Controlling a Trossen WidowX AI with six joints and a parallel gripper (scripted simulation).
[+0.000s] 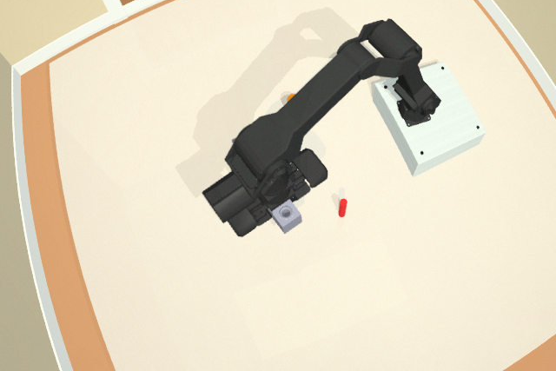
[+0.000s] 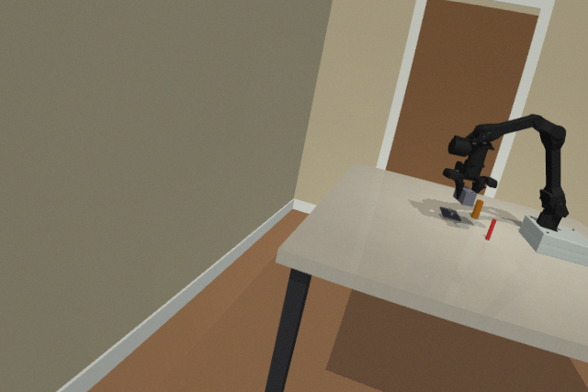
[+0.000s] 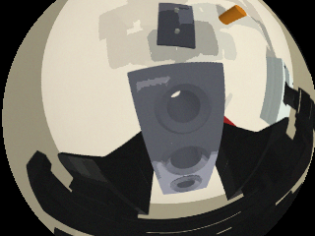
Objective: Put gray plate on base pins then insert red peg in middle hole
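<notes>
The red peg is 12 cm behind my gripper tip, 7 cm below it and 2 cm to the left of it. Also, from my gripper tip: gray plate: 3 cm above; then orange cylinder: 22 cm to the right, 10 cm behind, 7 cm below.
</notes>
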